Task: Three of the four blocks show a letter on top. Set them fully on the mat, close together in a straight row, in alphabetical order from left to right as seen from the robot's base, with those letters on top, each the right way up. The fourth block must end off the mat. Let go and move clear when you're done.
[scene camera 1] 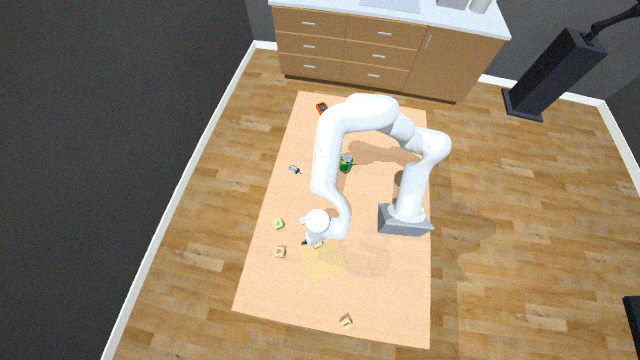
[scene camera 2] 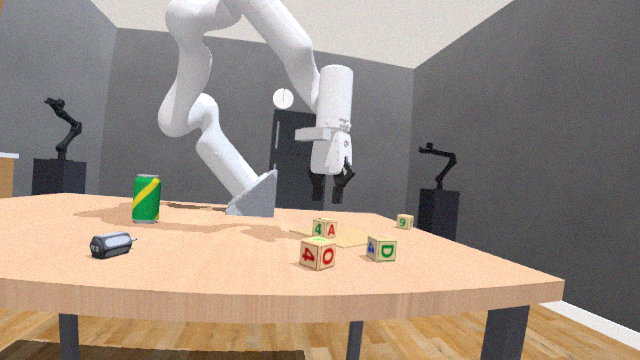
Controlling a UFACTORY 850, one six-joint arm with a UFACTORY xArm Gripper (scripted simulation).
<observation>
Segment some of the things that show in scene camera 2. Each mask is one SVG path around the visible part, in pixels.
The gripper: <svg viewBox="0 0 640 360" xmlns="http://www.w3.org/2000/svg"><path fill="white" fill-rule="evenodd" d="M334 130L335 132L331 132L329 141L314 141L311 164L306 169L306 172L313 185L313 201L322 201L323 185L321 184L326 174L333 175L335 187L333 187L332 203L341 204L343 188L346 187L346 184L356 172L351 166L352 149L350 135Z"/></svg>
A tan mat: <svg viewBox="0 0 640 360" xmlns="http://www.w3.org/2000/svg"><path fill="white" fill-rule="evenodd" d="M313 237L312 228L289 230L308 238ZM329 240L335 240L337 242L336 247L346 249L366 245L367 235L374 233L337 226L336 237Z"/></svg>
A block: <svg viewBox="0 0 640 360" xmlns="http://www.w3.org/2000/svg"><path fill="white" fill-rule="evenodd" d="M369 234L367 236L366 256L375 262L395 262L398 240L386 234Z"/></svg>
A block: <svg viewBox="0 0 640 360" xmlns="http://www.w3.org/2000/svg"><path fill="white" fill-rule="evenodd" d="M301 239L300 265L315 271L335 266L336 241L322 237Z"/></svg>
A grey device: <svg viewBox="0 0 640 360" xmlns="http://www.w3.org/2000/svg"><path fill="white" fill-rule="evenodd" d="M137 238L131 238L128 232L123 231L95 235L89 244L89 248L94 258L102 260L128 253Z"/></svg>
</observation>
